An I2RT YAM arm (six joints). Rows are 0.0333 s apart.
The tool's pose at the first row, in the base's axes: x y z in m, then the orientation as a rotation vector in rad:
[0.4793 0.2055 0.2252 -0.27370 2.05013 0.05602]
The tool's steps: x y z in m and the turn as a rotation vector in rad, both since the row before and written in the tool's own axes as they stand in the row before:
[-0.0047 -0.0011 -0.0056 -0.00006 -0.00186 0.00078]
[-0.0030 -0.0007 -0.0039 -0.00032 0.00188 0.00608]
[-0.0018 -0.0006 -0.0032 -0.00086 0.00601 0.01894]
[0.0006 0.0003 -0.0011 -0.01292 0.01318 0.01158]
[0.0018 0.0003 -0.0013 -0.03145 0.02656 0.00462]
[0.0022 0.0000 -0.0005 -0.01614 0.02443 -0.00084]
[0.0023 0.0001 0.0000 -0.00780 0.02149 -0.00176]
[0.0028 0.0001 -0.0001 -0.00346 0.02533 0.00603]
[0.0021 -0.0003 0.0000 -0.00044 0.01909 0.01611]
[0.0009 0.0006 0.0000 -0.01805 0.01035 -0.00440]
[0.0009 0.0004 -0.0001 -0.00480 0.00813 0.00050]
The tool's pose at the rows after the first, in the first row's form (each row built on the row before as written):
[0.4768 0.2044 0.2321 -0.27279 2.04840 0.05680]
[0.4749 0.2036 0.2366 -0.26692 2.05116 0.06064]
[0.4731 0.2028 0.2397 -0.24850 2.05982 0.07245]
[0.4718 0.2028 0.2397 -0.24564 2.07459 0.09146]
[0.4698 0.2026 0.2388 -0.26258 2.10146 0.12431]
[0.4683 0.2022 0.2372 -0.27592 2.12533 0.13825]
[0.4671 0.2020 0.2353 -0.28503 2.14621 0.14316]
[0.4655 0.2017 0.2330 -0.28378 2.17228 0.14746]
[0.4644 0.2011 0.2313 -0.26900 2.19390 0.15489]
[0.4637 0.2016 0.2306 -0.28530 2.20293 0.17128]
[0.4630 0.2018 0.2299 -0.28858 2.21093 0.17599]

